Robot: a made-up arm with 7 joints.
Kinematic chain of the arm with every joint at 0, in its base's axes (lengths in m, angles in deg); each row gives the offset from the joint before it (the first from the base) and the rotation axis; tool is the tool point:
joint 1: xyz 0 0 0.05 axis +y
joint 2: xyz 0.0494 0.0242 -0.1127 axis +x
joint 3: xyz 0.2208 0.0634 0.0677 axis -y
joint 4: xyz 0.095 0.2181 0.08 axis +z
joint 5: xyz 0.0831 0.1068 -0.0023 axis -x
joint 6: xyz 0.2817 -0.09 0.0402 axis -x
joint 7: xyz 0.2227 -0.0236 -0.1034 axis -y
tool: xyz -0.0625 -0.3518 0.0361
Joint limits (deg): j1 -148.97..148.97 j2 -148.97..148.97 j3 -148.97..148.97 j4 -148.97..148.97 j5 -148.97..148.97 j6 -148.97..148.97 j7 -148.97..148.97
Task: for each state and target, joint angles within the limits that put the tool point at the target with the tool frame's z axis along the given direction. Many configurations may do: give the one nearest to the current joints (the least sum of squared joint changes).
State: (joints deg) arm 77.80 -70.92 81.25 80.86 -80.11 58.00 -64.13
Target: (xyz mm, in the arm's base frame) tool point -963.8 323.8 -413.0 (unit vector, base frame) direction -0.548 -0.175 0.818
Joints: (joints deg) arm 79.81 -95.11 89.89 102.17 -68.96 72.23 -25.41
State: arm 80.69 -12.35 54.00 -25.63 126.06 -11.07 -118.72
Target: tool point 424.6 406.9 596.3 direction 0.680 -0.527 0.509
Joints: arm 55.63 -16.20 87.31 -28.61 118.07 -16.63 -109.90
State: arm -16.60 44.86 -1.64 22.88 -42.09 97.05 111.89
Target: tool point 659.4 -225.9 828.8 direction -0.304 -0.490 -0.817
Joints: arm -16.73 39.43 15.81 14.48 -27.55 111.10 130.99
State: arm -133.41 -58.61 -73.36 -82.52 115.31 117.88 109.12
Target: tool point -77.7 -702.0 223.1 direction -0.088 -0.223 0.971
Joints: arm -148.97 -68.90 -110.78 -83.71 101.89 102.63 141.56
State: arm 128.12 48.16 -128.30 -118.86 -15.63 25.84 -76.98
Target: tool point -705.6 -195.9 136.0 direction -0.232 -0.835 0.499
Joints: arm 148.97 41.15 -148.97 -84.74 -7.33 44.30 -100.66
